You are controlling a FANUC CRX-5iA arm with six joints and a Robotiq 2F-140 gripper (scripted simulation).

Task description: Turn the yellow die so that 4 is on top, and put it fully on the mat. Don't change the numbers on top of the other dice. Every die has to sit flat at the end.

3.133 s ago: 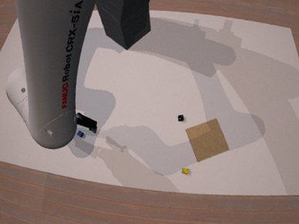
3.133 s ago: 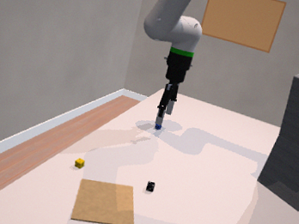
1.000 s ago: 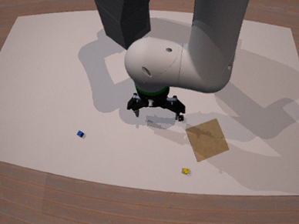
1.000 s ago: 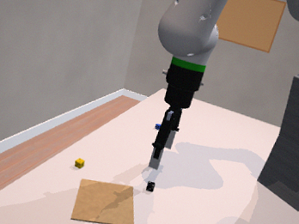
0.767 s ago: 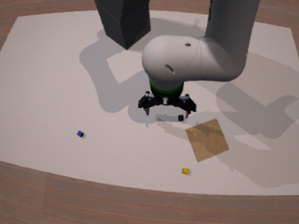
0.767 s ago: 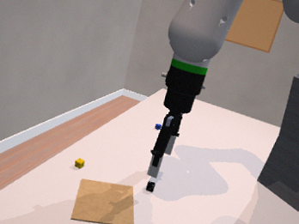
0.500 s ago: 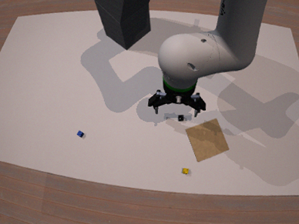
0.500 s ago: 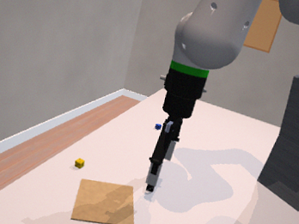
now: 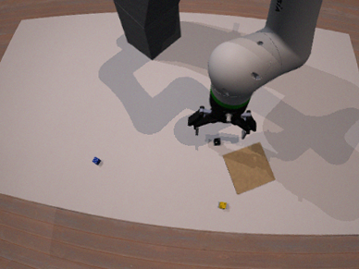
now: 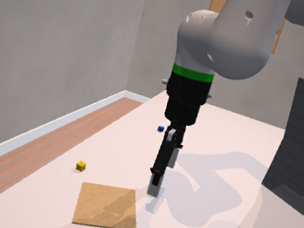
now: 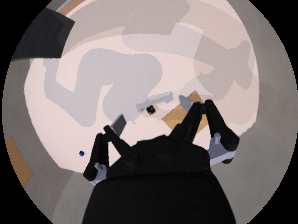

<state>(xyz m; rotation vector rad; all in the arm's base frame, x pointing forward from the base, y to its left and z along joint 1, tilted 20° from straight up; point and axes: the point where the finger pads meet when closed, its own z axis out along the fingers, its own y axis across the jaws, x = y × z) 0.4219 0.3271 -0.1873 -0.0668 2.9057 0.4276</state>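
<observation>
Now: hand 50 mm above the black die and 10 mm short of it. From my hand the other things lie so: blue die 400 mm to the right, 150 mm ahead, 50 mm below; then brown mat 120 mm to the left, 80 mm ahead, 60 mm below; then yellow die 220 mm ahead, 50 mm to the left, 50 mm below.
</observation>
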